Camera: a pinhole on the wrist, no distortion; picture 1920 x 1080 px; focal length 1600.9 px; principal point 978.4 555.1 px. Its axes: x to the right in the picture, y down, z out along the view. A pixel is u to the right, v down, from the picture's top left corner.
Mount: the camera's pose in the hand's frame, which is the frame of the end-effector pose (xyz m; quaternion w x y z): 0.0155 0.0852 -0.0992 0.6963 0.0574 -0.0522 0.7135
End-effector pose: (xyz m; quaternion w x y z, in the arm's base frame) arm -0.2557 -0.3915 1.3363 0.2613 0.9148 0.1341 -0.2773
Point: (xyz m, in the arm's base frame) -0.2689 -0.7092 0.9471
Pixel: 1262.2 77.2
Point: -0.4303 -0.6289 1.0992
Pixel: 1054.0 715.5
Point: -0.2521 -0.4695 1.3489
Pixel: 1063.7 903.5
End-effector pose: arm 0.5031 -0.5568 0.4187 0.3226 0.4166 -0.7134 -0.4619
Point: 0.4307 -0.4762 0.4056
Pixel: 779.1 1018.9
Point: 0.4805 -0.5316 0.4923
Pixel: 1165.2 922.1
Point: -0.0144 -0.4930 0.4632
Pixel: 1601.7 60.1
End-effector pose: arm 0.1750 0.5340 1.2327 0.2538 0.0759 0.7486 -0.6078
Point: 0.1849 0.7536 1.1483
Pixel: behind the camera
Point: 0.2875 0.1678 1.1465
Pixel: 1051.4 568.6
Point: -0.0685 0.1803 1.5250
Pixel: outside the picture
